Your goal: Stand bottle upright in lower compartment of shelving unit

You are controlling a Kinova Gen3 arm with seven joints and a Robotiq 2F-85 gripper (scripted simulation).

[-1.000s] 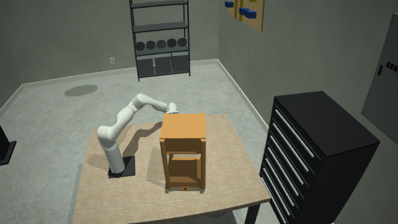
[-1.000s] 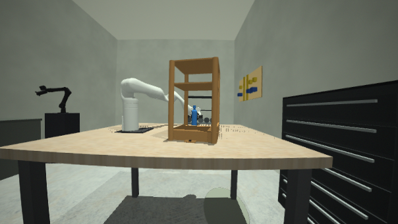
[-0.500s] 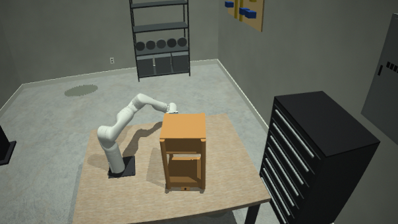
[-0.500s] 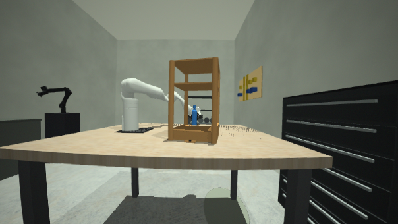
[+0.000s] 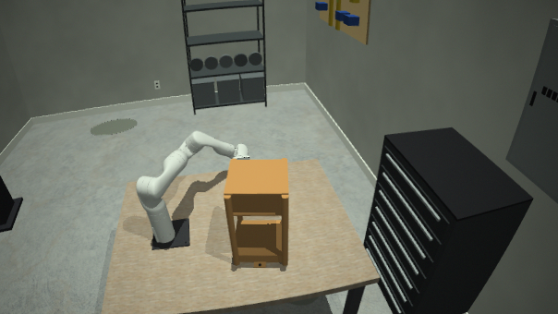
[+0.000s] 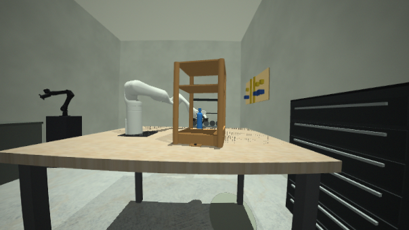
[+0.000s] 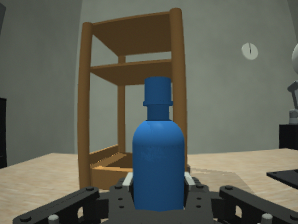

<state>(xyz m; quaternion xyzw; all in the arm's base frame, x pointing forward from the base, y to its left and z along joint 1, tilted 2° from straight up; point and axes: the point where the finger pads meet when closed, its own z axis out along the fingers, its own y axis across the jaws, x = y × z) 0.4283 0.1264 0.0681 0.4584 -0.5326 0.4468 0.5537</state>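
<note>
My gripper is now 30 mm below the blue bottle. The rest, counted from my hand: wooden shelving unit 20 mm behind, 310 mm to the right, 100 mm above.
</note>
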